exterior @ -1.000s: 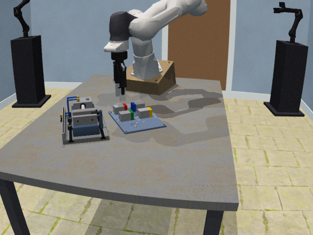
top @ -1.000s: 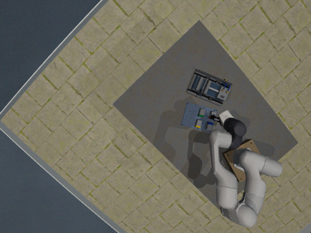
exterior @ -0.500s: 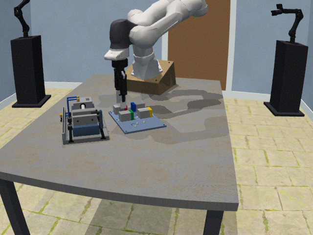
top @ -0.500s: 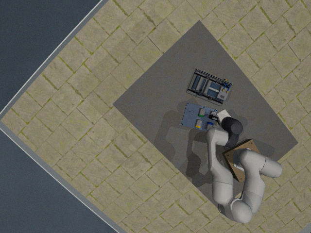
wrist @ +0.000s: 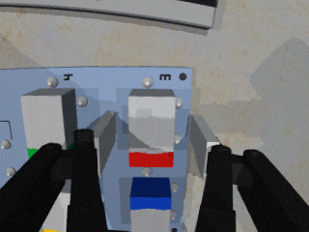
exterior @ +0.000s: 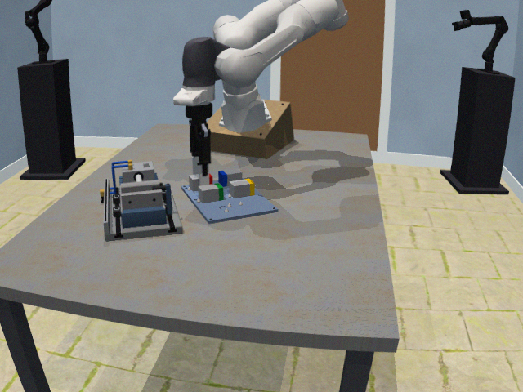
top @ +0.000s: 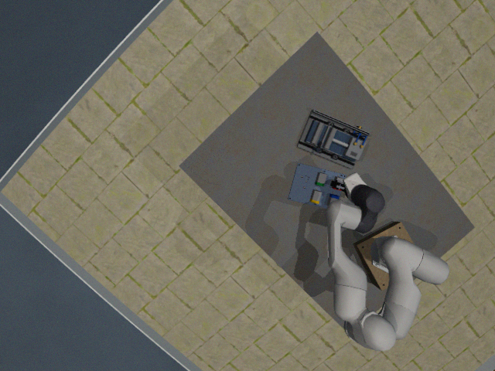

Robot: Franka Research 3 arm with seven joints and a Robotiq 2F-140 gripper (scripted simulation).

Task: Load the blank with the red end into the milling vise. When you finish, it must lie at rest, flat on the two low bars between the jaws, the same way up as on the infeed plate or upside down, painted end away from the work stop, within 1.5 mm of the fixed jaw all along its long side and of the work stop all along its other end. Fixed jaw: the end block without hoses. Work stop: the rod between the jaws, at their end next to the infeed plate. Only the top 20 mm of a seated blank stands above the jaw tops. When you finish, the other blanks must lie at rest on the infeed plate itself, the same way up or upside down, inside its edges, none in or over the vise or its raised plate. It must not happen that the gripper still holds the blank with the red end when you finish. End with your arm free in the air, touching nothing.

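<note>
Now: the red-ended blank 3 cm below my hand. Also, from my hand: blue blank 8 cm to the left, 4 cm behind, 3 cm below; then green blank 8 cm ahead, 4 cm to the left, 3 cm below; then blue infeed plate 8 cm to the left, 7 cm ahead, 5 cm below.
</note>
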